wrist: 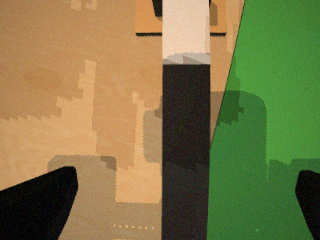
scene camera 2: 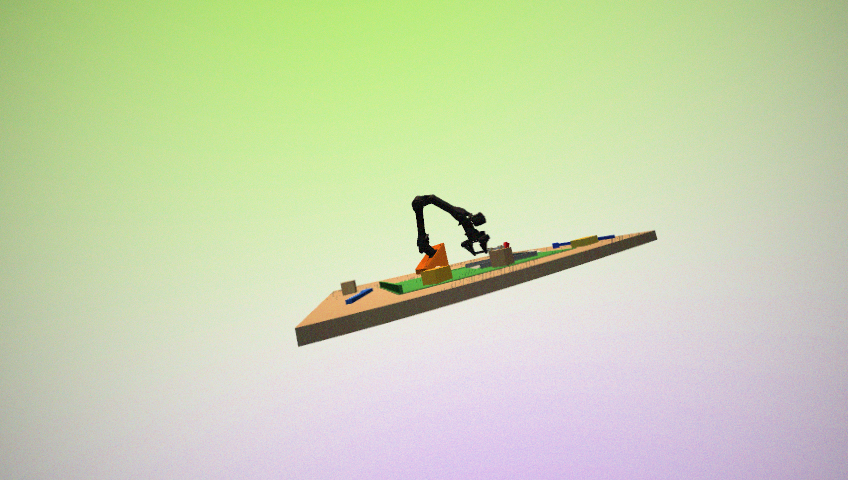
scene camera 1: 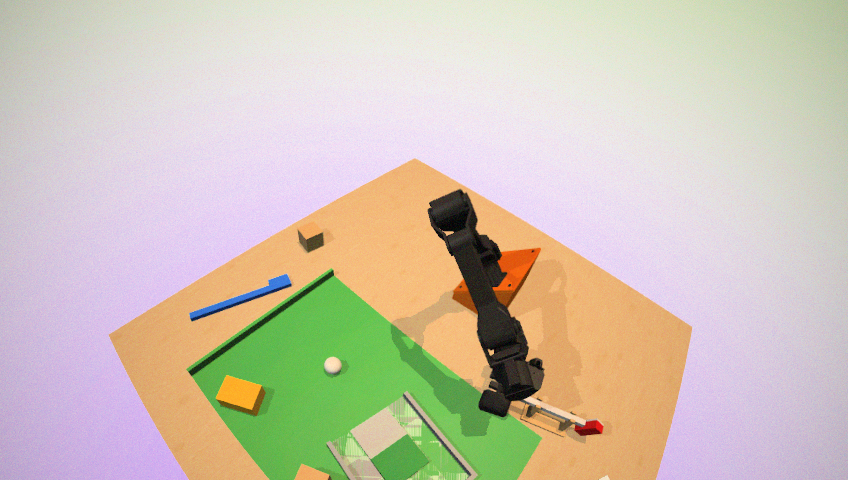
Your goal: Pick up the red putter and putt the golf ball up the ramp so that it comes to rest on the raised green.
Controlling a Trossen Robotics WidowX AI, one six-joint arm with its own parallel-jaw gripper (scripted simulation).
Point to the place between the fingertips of the gripper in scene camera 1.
At 502,393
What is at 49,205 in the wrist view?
The gripper.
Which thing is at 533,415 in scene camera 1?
A putter stand.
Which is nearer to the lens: the blue bar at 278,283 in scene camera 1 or the red putter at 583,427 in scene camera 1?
The red putter.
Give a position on a green mat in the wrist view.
At 257,151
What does the gripper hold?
Nothing.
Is the gripper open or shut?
Open.
